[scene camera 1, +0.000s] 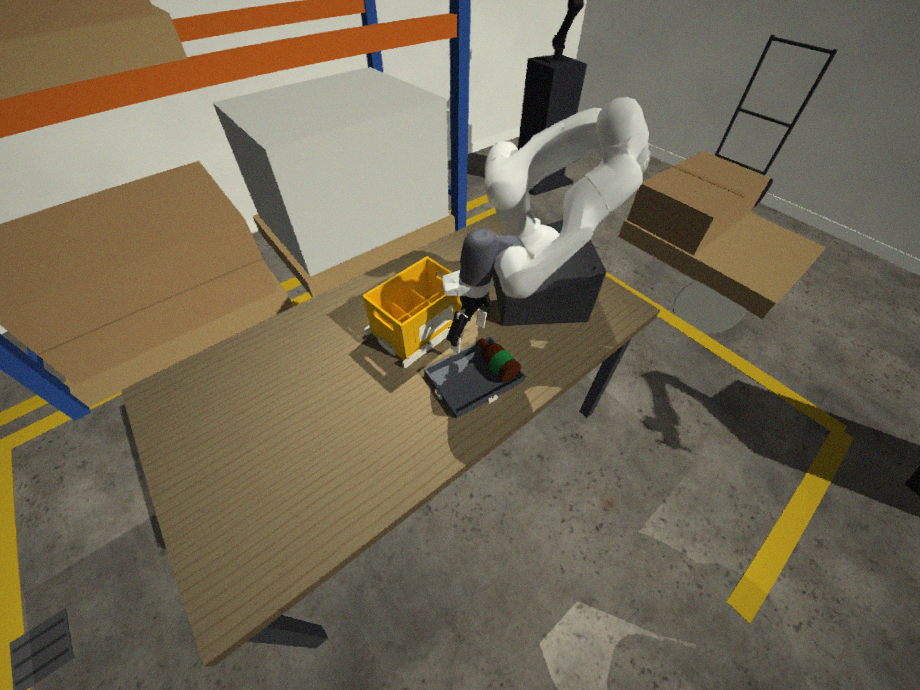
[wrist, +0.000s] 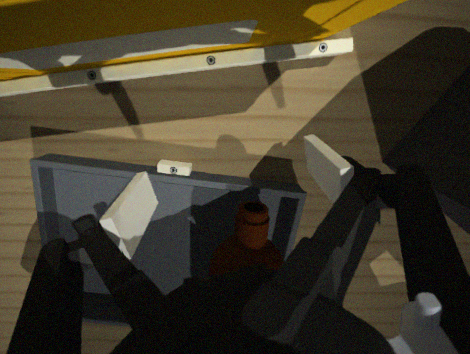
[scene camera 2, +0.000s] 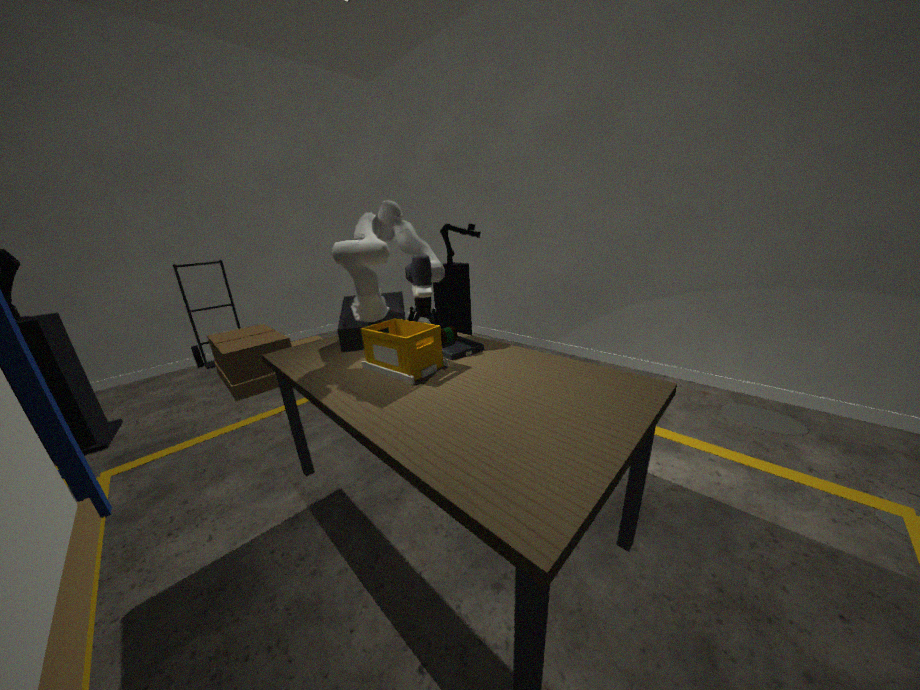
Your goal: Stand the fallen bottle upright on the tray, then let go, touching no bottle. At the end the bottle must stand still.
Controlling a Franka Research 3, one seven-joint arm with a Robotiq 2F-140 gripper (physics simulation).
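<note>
The fallen bottle (scene camera 1: 500, 360) (scene camera 2: 448, 336) (wrist: 252, 231) is brown with a green band. It lies on its side on the dark grey tray (scene camera 1: 458, 383) (scene camera 2: 465, 347) (wrist: 170, 250), toward the robot-base end, with its neck toward the crate side. In the wrist view its neck and shoulder show, and the gripper's body hides the rest. My gripper (scene camera 1: 468, 331) (scene camera 2: 422, 317) (wrist: 227, 171) is open, with nothing between its wide-apart pale fingertips. It is above the crate-side edge of the tray, near the neck end of the bottle. In the wrist view the neck lies between the finger directions.
A yellow crate (scene camera 1: 414, 337) (scene camera 2: 397, 350) (wrist: 150, 22) with inner dividers stands close beside the tray, with a pale strip (wrist: 200, 62) along its foot. The dark robot base block (scene camera 1: 549, 293) stands on the wooden table (scene camera 1: 297, 460) (scene camera 2: 520, 415) behind the tray.
</note>
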